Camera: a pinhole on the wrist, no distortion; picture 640 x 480 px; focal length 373.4 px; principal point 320.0 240.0 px. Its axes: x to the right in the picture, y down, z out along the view. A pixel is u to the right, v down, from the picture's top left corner.
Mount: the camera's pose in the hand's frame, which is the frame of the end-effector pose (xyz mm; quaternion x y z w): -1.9 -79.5 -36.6 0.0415 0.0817 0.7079 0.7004
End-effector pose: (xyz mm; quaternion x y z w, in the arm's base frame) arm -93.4 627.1 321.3 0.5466 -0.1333 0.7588 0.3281
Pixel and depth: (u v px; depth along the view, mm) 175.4 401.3 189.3
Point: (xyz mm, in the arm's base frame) 131.8 622.4 316.1
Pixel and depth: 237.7 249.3 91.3
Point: 5.7 671.3 337.6
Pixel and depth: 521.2 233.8 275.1
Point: 10.2 454.7 460.9
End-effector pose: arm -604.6 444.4 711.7 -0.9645 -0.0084 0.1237 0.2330
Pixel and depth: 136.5 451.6 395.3
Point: -838.0 837.6 515.0
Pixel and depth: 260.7 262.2 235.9
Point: -623.9 627.9 580.3
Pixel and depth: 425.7 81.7 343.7
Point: -478.3 546.1 414.7
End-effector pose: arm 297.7 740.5 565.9 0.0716 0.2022 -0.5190 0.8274
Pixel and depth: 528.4 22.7 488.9
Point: 730.3 418.6 743.4
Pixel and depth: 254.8 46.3 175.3
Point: 286.0 557.4 637.0
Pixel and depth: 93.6 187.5 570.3
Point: 156.7 239.7 1008.3
